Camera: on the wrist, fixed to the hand. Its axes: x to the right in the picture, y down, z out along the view.
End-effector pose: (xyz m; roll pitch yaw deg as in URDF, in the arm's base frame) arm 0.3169 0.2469 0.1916 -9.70 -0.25 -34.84
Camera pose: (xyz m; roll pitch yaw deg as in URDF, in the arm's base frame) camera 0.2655 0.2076 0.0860 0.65 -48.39 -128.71
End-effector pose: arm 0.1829 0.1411 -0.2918 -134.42 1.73 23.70
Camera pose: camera 0.1882 0.0870 -0.1805 179.05 -6.88 115.89
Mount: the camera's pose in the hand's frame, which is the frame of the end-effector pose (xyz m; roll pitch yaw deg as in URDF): -0.0202 -0.0429 -0.1144 -0.50 -38.72 -93.05
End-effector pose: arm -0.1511 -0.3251 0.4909 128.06 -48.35 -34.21
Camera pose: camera -0.1194 -0.2058 0.5002 86.94 44.03 -35.18
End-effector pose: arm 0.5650 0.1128 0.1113 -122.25 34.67 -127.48
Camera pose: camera 0.4828 0.1270 0.2028 -146.79 -16.92 -46.55
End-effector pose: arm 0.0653 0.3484 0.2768 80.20 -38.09 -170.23
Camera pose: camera 0.0613 0.2407 0.2157 42.82 33.10 126.38
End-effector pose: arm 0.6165 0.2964 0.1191 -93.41 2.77 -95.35
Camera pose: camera 0.5070 0.3245 0.1696 179.09 -47.87 -4.87
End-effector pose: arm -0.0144 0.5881 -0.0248 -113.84 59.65 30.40
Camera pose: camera 0.0846 0.5450 0.0358 -120.16 -15.55 97.44
